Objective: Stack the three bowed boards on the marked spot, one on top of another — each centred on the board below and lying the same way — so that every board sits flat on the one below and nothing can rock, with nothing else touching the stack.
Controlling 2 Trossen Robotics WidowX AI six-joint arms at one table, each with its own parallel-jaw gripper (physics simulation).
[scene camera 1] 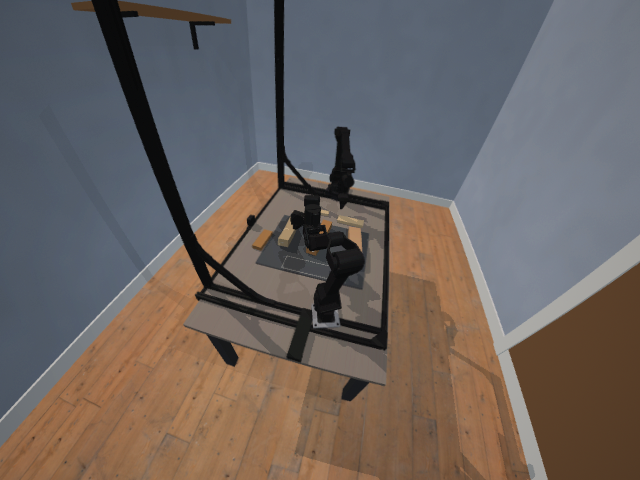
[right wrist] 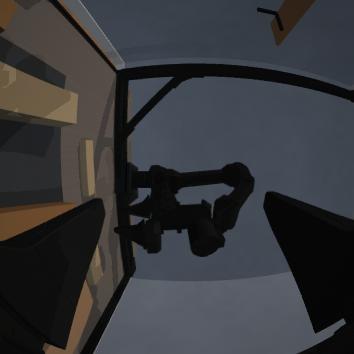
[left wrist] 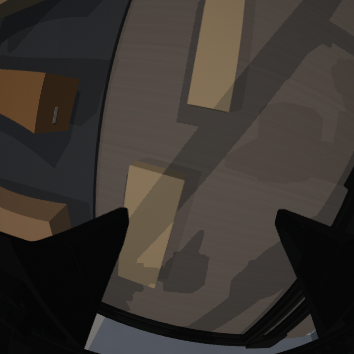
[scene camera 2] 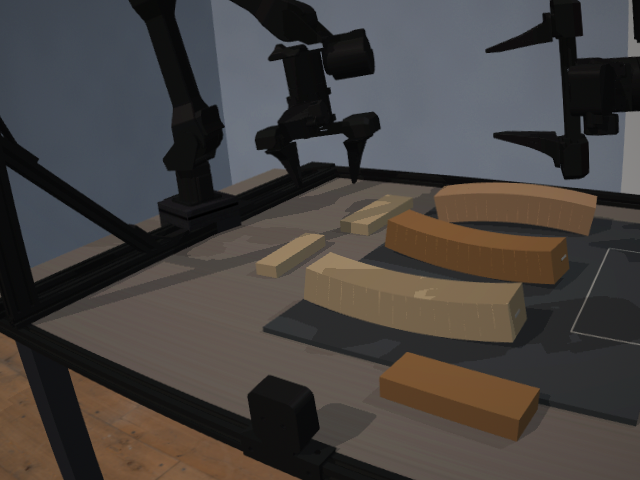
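Pixels of known places: left gripper, fingertip midpoint: (scene camera 1: 340, 205) (right wrist: 118, 218) (left wrist: 205, 217) (scene camera 2: 326, 185); right gripper, fingertip midpoint: (right wrist: 185, 203) (scene camera 2: 489, 93); left arm's base, link origin: (right wrist: 133, 179) (scene camera 2: 196, 199); right arm's base, link origin: (scene camera 1: 325, 314).
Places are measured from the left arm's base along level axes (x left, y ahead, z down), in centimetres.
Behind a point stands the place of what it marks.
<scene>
Three bowed boards lie apart on the dark mat: a pale yellow one (scene camera 1: 285, 235) {y 56.5, x -2.3, z 0.0 cm} (scene camera 2: 413, 304) {y 51.1, x -6.2, z 1.3 cm} (right wrist: 40, 100) {y 45.3, x -4.7, z 0.4 cm}, an orange-brown one (scene camera 2: 475, 253) {y 48.2, x 9.5, z 1.6 cm} (left wrist: 22, 97) {y 38.4, x 11.2, z 0.0 cm} (right wrist: 30, 220) {y 44.2, x 10.6, z 0.5 cm} and a light tan one (scene camera 1: 354, 236) {y 39.5, x 28.0, z -0.8 cm} (scene camera 2: 516, 206) {y 44.0, x 26.9, z 0.9 cm} (left wrist: 30, 220) {y 34.6, x 23.9, z -0.2 cm}. The marked spot, a thin white outline (scene camera 1: 286, 261) {y 67.3, x 5.1, z 4.6 cm} (scene camera 2: 589, 290) {y 61.7, x 13.7, z 4.5 cm}, shows in part; no board lies in its visible part. My left gripper (scene camera 2: 326, 184) {y 19.6, x 11.9, z -2.2 cm} (left wrist: 205, 217) {y 19.6, x 11.9, z -2.2 cm} is open and empty, pointing down above the table beyond the small pale blocks. My right gripper (scene camera 2: 491, 93) {y 51.3, x 7.7, z -18.2 cm} is open and empty, held sideways high above the tan board.
Two small pale blocks (scene camera 2: 292, 253) {y 25.6, x -0.9, z 3.5 cm} (scene camera 2: 377, 214) {y 24.2, x 18.0, z 3.4 cm} lie on the table beside the mat (scene camera 1: 273, 258) {y 68.9, x -1.1, z 4.6 cm} (scene camera 2: 568, 382) {y 68.1, x -5.1, z 4.6 cm}. A flat orange block (scene camera 1: 262, 239) {y 62.3, x -12.3, z 3.0 cm} (scene camera 2: 460, 392) {y 62.3, x -13.9, z 3.0 cm} lies by the mat's near edge in scene camera 2. A black box (scene camera 2: 283, 410) {y 55.6, x -27.0, z 0.5 cm} stands at the table frame.
</scene>
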